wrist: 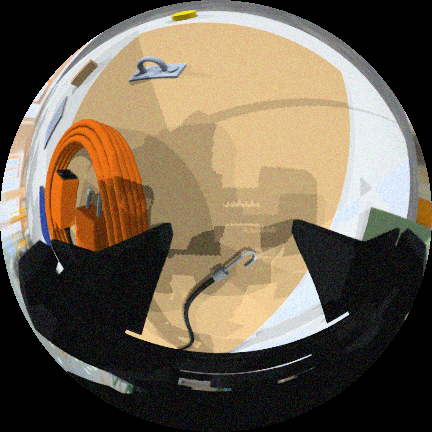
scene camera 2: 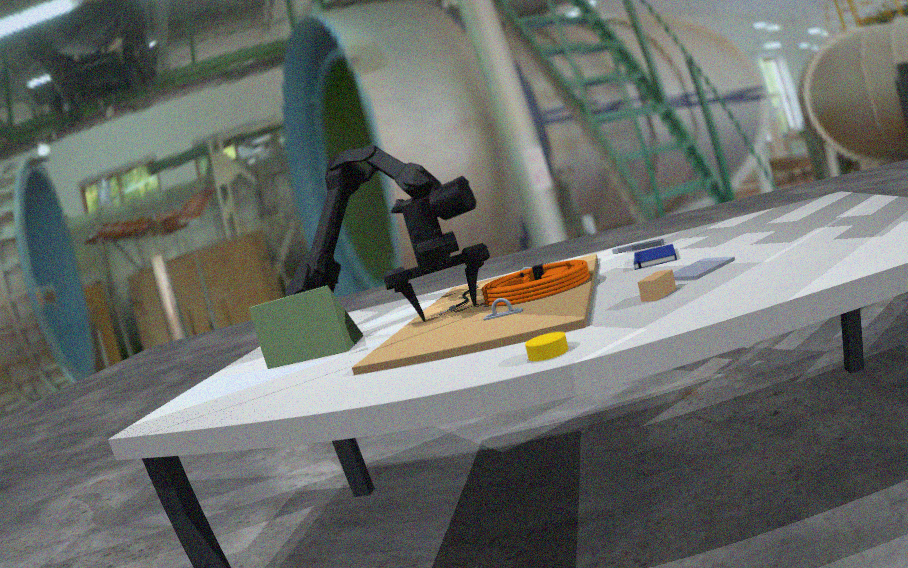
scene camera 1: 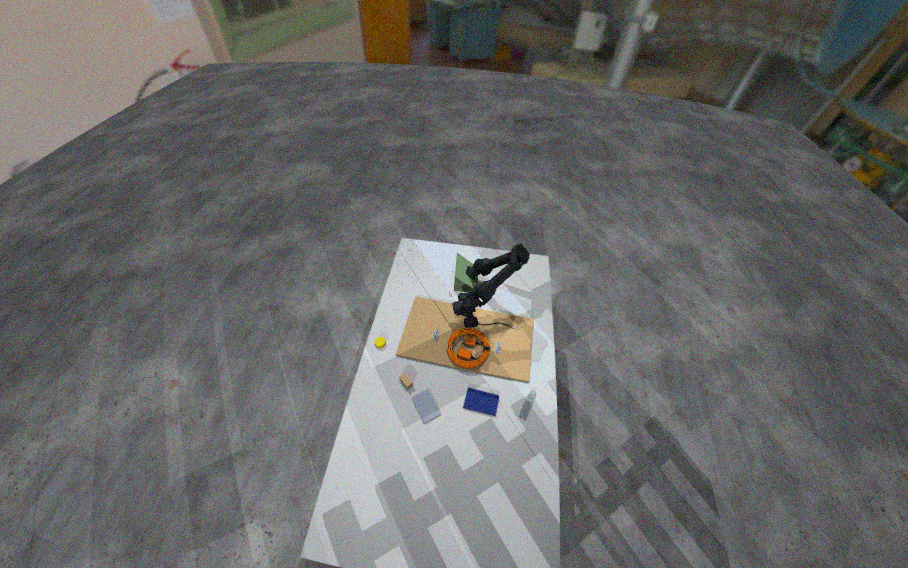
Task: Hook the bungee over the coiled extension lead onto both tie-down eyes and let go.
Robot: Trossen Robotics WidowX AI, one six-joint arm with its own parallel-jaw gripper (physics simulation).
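Frame: origin at the arm's base, x back, y right, z up, level; millimetres.
Seen in the pictures: gripper, between the fingertips: [wrist: 234,227] [scene camera 2: 450,313] [scene camera 1: 463,319]; arm's base, origin of its link: [scene camera 2: 308,328] [scene camera 1: 470,273].
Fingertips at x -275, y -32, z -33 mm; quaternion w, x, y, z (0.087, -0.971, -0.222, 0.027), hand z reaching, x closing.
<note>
Offsets run from my fingertips to a thing's top centre. "spot": to the spot under its first point. Level surfaces: height alone.
The orange coiled extension lead {dy -59, dx -151, dz +29 mm} [scene camera 1: 450,351] [scene camera 2: 535,286] [wrist: 120,170] lies on the wooden board {dz -1 mm} [scene camera 1: 418,321] [scene camera 2: 428,351] [wrist: 275,60]. One grey tie-down eye {dy +107, dx -124, dz +26 mm} [scene camera 1: 435,334] [scene camera 2: 502,309] [wrist: 159,73] stands left of the coil in scene camera 1; the other eye {dy -195, dx -105, dz +26 mm} [scene camera 1: 498,347] stands right of it. The black bungee {spot: dy -159, dx +15, dz +0 mm} [scene camera 1: 495,324] [wrist: 188,315] lies on the board on the arm's side of the coil, on neither eye. Its near metal hook {dy -22, dx +17, dz +5 mm} [wrist: 235,262] shows between and below the fingertips in the wrist view; its far hook is unclear. My gripper [scene camera 2: 449,312] [wrist: 234,227] is open and empty, low over the board.
A green block [scene camera 1: 462,277] [scene camera 2: 304,328] [wrist: 390,224] stands near the arm. A yellow disc {dy +349, dx -238, dz +6 mm} [scene camera 1: 379,342] [scene camera 2: 546,346] [wrist: 184,15] lies beyond the board's end. A wooden block {dy +165, dx -382, dz +17 mm} [scene camera 1: 405,380] [scene camera 2: 656,286], a grey plate {dy +47, dx -462, dz -7 mm} [scene camera 1: 425,405], a blue box {dy -174, dx -378, dz -1 mm} [scene camera 1: 480,401] and a grey bar {dy -375, dx -336, dz -1 mm} [scene camera 1: 527,404] lie past the coil.
</note>
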